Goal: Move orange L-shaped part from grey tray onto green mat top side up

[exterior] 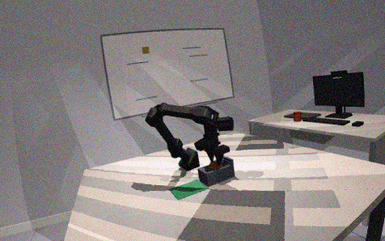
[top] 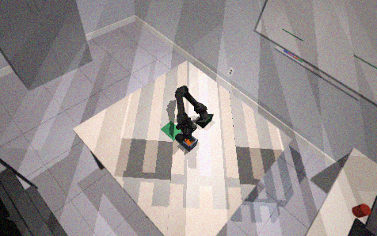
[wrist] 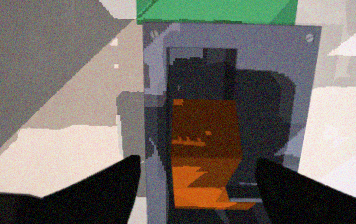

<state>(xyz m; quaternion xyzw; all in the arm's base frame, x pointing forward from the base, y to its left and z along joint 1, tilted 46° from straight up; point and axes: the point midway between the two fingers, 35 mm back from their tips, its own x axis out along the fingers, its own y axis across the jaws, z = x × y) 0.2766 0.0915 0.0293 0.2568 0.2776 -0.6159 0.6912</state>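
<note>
Right now the orange L-shaped part is 2 cm behind my gripper tip, 3 cm to the left of it and 4 cm below it. Also, from my gripper tip: green mat (1 cm behind, 15 cm to the right, 10 cm below).
</note>
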